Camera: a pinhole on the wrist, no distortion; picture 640 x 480 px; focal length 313.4 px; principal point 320.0 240.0 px. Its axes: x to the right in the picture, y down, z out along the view. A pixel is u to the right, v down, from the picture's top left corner.
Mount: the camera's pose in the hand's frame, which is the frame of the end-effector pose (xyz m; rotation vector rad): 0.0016 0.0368 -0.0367 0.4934 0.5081 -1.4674
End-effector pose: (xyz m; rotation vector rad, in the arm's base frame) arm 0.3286 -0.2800 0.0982 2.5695 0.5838 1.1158
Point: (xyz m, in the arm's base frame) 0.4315 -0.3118 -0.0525
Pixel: 167.5 163.4
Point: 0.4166 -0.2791 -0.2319
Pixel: 247.3 94.0
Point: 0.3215 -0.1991 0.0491
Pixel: 497.6 228.2
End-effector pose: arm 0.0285 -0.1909 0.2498 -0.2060 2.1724 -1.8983
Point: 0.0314 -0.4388 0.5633
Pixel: 443.4 252.6
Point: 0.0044 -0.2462 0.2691
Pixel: 335.3 336.3
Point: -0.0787 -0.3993 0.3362
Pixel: 338.2 416.0
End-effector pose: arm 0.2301 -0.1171 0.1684 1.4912 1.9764 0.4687
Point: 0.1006 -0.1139 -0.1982
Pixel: 440.0 322.4
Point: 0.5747 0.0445 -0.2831
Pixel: 100.8 376.0
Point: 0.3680 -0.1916 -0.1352
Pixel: 233.8 220.5
